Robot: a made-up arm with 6 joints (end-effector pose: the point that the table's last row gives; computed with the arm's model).
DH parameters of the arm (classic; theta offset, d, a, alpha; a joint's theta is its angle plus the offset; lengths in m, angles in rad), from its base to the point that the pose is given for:
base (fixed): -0.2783 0 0.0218 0
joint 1: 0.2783 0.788 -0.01 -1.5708
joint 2: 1.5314 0 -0.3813 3.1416
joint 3: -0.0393 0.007 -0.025 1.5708
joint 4: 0 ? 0.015 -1.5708
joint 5: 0 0.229 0.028 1.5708
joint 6: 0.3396 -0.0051 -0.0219 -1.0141
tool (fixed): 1.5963 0.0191 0 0
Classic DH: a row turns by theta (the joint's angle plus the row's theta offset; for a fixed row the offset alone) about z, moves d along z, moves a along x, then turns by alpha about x.
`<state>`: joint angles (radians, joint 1 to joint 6).
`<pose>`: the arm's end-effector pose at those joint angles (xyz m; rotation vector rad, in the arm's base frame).
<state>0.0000 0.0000 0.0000 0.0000 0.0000 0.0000</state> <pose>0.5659 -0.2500 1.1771 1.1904 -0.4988 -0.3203</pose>
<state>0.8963 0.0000 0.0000 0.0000 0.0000 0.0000</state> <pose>0.5519 0.2673 1.1771 1.2954 0.0666 0.4485</pose>
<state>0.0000 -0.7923 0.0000 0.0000 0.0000 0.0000</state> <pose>0.1236 -0.2500 1.4564 1.2947 -1.1812 0.1736</pose>
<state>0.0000 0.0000 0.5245 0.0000 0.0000 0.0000</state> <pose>0.4853 -0.2500 1.4615 1.2741 -0.9524 -0.0008</pose>
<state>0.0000 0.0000 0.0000 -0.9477 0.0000 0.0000</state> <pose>0.5660 -0.1375 0.9917 2.1048 -0.3417 -0.5885</pose>
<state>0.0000 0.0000 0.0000 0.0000 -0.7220 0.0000</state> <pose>0.5659 -0.2500 1.1809 0.9892 0.1309 -0.7120</pose>
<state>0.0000 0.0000 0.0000 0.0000 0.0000 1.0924</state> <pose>0.5659 -0.2225 1.1701 0.1281 -0.5575 -0.0138</pose>
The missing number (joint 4, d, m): -0.575
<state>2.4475 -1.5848 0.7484 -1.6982 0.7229 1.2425</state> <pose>0.5009 -0.4658 1.3086 -2.1037 -0.9567 0.0534</pose>
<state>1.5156 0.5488 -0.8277 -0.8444 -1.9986 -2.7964</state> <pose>0.1978 0.1259 0.5772 -0.6476 -1.2585 -2.1801</pose>
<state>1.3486 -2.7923 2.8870 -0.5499 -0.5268 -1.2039</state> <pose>0.2789 0.1960 -0.0059 1.0849 1.3186 -1.2047</pose>
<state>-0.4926 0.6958 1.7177 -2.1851 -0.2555 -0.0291</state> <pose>0.6670 -0.1905 1.4925 2.9316 -0.1850 0.8557</pose>
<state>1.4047 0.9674 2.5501 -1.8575 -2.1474 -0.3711</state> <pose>0.0347 0.4958 1.5912 -0.0899 1.5666 1.8938</pose>
